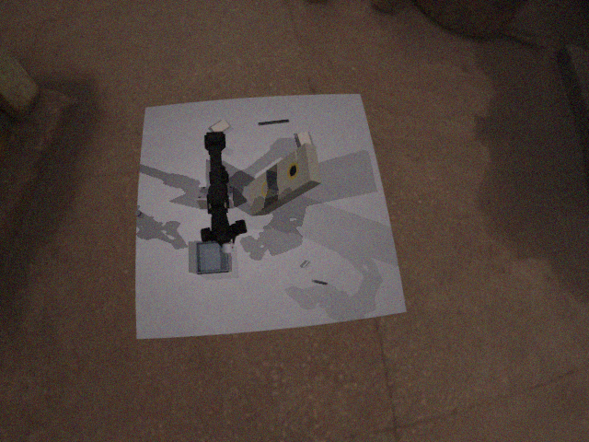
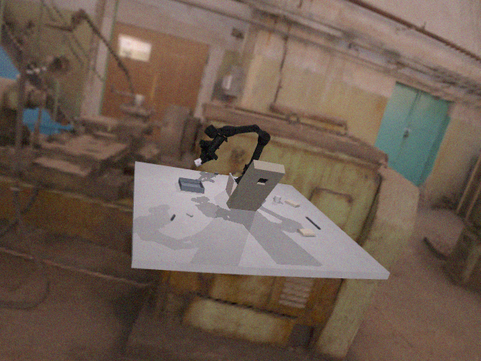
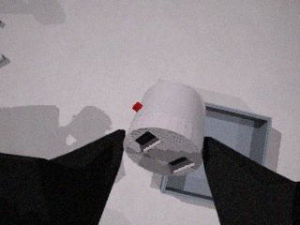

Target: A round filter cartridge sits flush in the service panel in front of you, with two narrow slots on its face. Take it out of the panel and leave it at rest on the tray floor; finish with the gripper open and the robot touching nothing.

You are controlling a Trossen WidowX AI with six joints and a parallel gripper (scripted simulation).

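Now: the grey tray 10 cm behind my gripper tip, 1 cm to the right of it and 19 cm below it. Round my gripper tip: filter cartridge right at my gripper tip.
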